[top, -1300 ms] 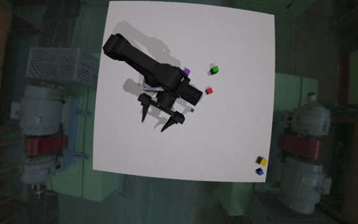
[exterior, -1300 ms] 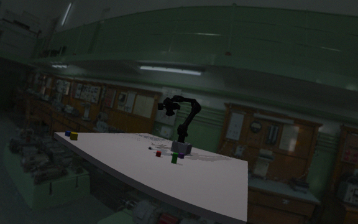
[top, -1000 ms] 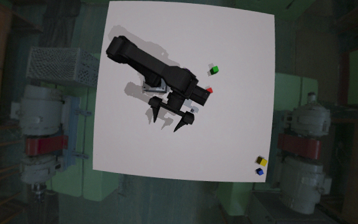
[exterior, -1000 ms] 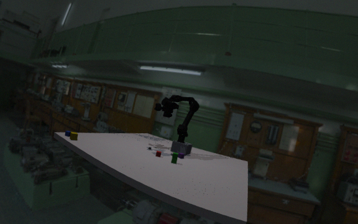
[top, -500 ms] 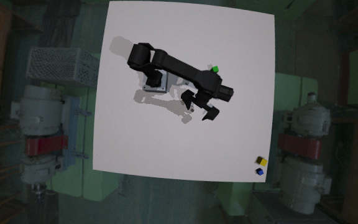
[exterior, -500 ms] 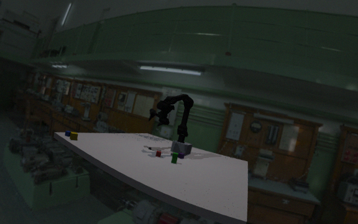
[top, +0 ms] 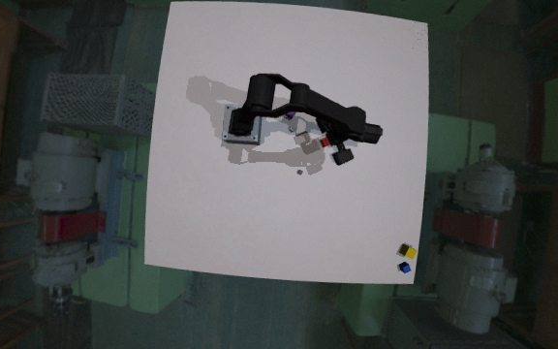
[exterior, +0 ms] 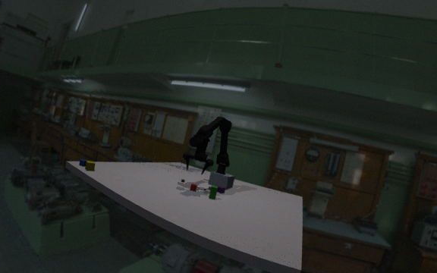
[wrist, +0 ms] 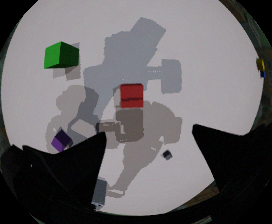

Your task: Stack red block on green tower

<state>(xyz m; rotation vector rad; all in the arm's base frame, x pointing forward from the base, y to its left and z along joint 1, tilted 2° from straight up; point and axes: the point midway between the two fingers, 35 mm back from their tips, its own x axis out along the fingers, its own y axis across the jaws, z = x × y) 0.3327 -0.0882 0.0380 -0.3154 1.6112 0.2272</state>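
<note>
My gripper tip is 10 mm short of the red block, 20 mm to the right of it and 90 mm above it. Round my gripper tip: yellow block: 360 mm ahead, 510 mm to the right, 80 mm below; then blue block: 350 mm ahead, 590 mm to the right, 90 mm below; then purple block: 130 mm behind, 160 mm to the left, 90 mm below.
</note>
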